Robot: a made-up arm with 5 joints. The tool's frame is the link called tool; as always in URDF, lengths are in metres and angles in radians.
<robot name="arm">
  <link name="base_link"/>
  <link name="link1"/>
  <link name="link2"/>
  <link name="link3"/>
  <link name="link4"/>
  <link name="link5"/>
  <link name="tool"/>
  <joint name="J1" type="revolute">
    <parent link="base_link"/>
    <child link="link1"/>
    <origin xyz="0.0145 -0.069 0.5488" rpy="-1.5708 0 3.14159"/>
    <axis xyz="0 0 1"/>
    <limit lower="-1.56" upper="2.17"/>
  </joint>
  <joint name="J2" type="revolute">
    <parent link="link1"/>
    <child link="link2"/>
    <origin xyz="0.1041 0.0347 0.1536" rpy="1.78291 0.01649 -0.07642"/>
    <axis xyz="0 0 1"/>
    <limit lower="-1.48" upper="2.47"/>
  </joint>
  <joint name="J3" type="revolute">
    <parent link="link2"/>
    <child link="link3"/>
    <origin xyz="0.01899 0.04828 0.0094" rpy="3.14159 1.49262 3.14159"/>
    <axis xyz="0 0 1"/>
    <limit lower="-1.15" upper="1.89"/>
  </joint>
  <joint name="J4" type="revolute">
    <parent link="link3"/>
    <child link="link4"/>
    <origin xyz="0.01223 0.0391 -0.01" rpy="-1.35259 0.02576 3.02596"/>
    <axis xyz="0 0 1"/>
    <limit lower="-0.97" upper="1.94"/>
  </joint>
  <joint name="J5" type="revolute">
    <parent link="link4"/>
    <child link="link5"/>
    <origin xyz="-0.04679 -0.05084 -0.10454" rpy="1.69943 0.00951 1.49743"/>
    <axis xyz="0 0 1"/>
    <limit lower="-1.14" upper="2"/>
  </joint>
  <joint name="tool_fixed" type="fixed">
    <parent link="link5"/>
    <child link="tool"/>
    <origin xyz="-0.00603 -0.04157 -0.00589" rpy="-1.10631 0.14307 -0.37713"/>
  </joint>
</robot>
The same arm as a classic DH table. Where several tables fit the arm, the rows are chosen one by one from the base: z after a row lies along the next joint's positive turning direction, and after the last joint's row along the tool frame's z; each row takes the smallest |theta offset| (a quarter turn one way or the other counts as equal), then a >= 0, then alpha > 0; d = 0 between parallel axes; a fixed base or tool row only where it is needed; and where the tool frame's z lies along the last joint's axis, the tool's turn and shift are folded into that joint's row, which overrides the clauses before.
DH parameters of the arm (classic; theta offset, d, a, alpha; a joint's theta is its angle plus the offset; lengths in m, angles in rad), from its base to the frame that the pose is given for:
base (fixed): 0 0.5488 0.0145 1.5708
J1: -0.08 0.2134 -0.101 -1.7829
J2: 1.5539 -0.033 -0.0483 -1.649
J3: 1.4494 0.018 0.0074 1.3527
J4: 1.5226 -0.1514 0.0542 -1.6994
J5: -0.458 -0.0293 -0.0126 1.1114
tool (fixed): -2.9818 -0.0447 0 0
Joint limits (rad, base to tool): -1.56..2.17 -1.48..2.47 -1.15..1.89 -0.97..1.94 -1.14..2

